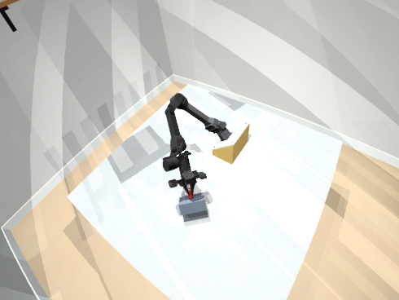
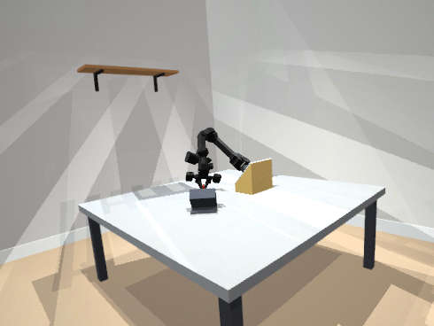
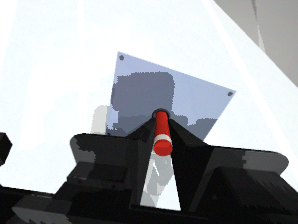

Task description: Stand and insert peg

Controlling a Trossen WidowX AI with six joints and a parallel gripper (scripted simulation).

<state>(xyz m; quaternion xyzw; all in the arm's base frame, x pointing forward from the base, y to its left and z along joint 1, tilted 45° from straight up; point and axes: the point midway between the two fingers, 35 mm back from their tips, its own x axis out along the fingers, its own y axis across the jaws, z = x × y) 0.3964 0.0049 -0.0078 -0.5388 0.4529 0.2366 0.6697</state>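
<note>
Now: gripper tip 3 cm above the grey sloped panel, 2 cm to the right of it and 2 cm short of it. The rest, counted from my gripper tip: red peg: 1 cm to the right, 1 cm behind, 1 cm above.
</note>
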